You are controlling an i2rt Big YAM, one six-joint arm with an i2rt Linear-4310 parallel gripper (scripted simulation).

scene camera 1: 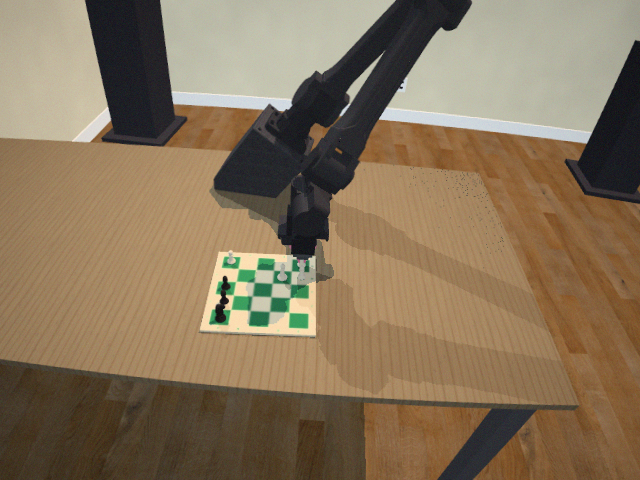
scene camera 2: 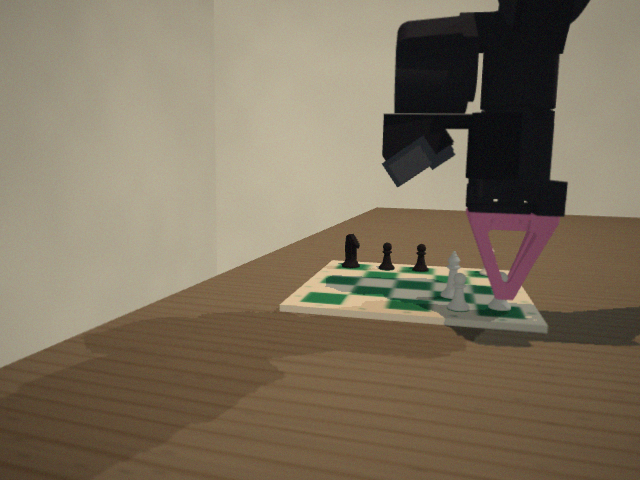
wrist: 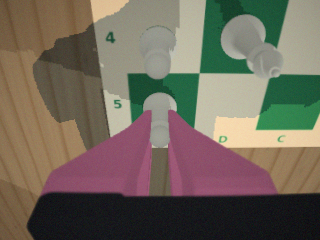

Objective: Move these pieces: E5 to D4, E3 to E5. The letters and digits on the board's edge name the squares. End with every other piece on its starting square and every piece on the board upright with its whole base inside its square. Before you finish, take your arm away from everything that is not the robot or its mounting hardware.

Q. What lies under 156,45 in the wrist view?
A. A white pawn.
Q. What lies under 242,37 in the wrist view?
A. A white bishop.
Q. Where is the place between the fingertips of the gripper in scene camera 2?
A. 503,297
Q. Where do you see a white pawn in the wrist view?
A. At 159,103
